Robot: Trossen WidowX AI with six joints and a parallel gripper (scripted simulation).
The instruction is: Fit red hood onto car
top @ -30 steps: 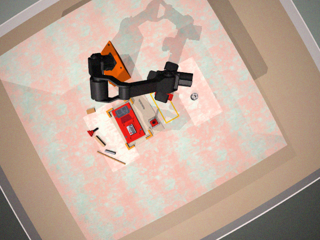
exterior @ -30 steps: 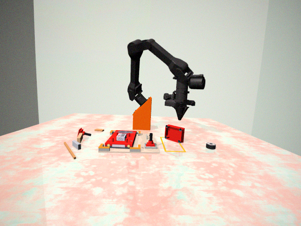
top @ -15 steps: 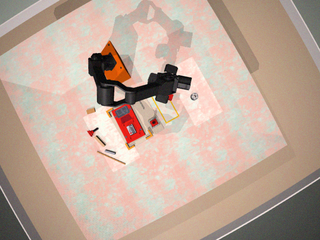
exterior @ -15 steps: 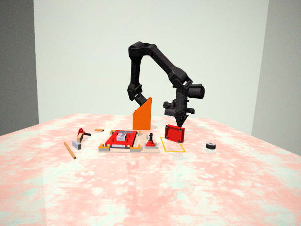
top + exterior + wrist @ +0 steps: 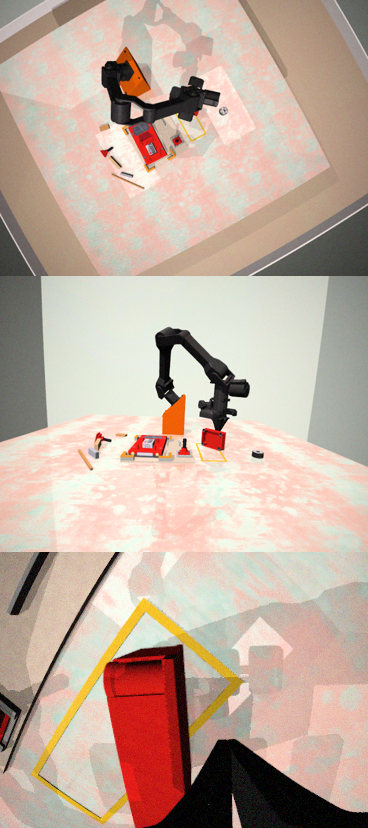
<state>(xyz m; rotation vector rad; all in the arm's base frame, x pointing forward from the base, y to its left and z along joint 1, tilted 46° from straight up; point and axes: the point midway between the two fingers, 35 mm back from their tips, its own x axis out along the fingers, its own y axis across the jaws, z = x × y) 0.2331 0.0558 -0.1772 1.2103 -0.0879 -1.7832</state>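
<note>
My gripper tip is now 2 cm short of the red hood, 2 cm to the left of it and 2 cm above it. From my gripper tip the other things lie so: grey engine block (9 cm ahead, 26 cm to the right, 3 cm below); then black ring (11 cm ahead, 12 cm to the left, 4 cm below); then wooden stick (16 cm ahead, 45 cm to the right, 5 cm below).
</note>
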